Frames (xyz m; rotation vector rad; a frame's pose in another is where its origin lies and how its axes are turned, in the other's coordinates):
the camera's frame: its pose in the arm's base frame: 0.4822 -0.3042 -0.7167 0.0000 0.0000 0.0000
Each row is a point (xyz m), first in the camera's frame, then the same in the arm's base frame.
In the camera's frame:
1: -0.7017 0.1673 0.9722
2: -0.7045 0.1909 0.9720
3: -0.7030 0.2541 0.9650
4: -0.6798 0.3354 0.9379
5: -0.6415 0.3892 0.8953
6: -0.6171 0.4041 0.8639
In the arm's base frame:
1: -0.2195 -0.1369 0.2555
2: -0.2223 -0.1133 0.2553
3: -0.2208 -0.0501 0.2483
4: -0.1976 0.0312 0.2212
5: -0.1593 0.0850 0.1786
6: -0.1349 0.0999 0.1472

